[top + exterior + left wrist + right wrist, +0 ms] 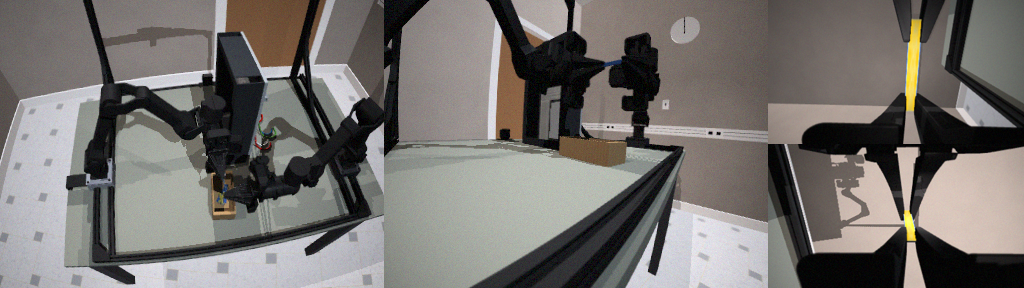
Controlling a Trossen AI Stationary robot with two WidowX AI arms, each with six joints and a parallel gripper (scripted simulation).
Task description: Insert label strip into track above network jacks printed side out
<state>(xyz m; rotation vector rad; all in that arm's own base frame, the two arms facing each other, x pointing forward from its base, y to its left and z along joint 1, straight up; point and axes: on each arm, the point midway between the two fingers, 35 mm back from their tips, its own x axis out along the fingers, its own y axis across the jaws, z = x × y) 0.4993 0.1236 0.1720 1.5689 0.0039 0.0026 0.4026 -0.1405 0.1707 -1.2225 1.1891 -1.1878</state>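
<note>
Right now the label strip is 30 mm to the right of my left hand and 20 mm behind it. The rest, counted from my left hand: box: 210 mm below, 80 mm behind, 20 mm to the right.
Now: the label strip 50 mm ahead of my right hand and 10 mm to the left of it. Round my right hand: box 10 mm behind, 20 mm to the left, 210 mm below.
</note>
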